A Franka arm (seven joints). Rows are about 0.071 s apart.
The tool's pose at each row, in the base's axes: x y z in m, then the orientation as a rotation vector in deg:
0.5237 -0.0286 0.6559 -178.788 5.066 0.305
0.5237 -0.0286 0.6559 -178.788 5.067 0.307
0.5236 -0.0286 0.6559 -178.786 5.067 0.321
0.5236 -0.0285 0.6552 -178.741 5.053 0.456
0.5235 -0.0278 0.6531 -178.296 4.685 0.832
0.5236 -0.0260 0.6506 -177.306 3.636 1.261
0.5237 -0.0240 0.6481 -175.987 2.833 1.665
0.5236 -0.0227 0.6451 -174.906 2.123 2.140
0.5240 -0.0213 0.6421 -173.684 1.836 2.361
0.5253 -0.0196 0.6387 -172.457 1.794 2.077
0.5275 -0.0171 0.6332 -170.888 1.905 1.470
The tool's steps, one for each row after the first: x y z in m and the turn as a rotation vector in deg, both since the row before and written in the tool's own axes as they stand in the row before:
0.0000 0.0000 0.0000 0.000 -0.001 0.001
-0.0001 0.0000 0.0000 0.002 -0.009 0.000
0.0000 -0.0001 0.0007 0.043 -0.088 -0.007
-0.0001 -0.0006 0.0021 0.446 -0.257 -0.227
0.0000 -0.0017 0.0025 1.001 -0.316 -0.661
0.0001 -0.0019 0.0026 1.321 -0.308 -0.508
-0.0001 -0.0011 0.0031 1.076 -0.351 -0.452
0.0004 -0.0011 0.0031 1.218 -0.178 -0.187
0.0014 -0.0013 0.0035 1.232 0.163 -0.046
0.0023 -0.0018 0.0057 1.579 0.381 0.040

